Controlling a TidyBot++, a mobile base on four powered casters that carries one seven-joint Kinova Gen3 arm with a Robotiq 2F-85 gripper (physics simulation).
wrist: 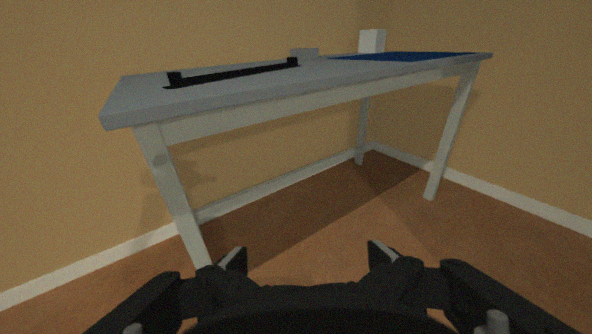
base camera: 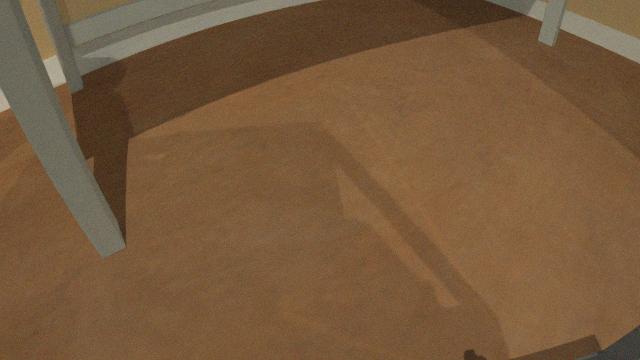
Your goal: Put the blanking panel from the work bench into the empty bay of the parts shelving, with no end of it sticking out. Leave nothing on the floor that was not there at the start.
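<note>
The work bench has a grey top and pale legs; in the base camera view its legs and a lower wall strip show. A long black piece with a small raised block at each end lies along the left part of the bench top and looks like the blanking panel. My gripper is open with empty space between its fingers, in front of the bench and seen lower than its top. The gripper does not show in the base camera view. The parts shelving and its empty bay do not show in either view.
A small grey box, a white box and a blue mat are on the bench towards its far end. The near left leg stands close ahead. Walls with white skirting meet behind the bench. Shadows fall across the brown floor.
</note>
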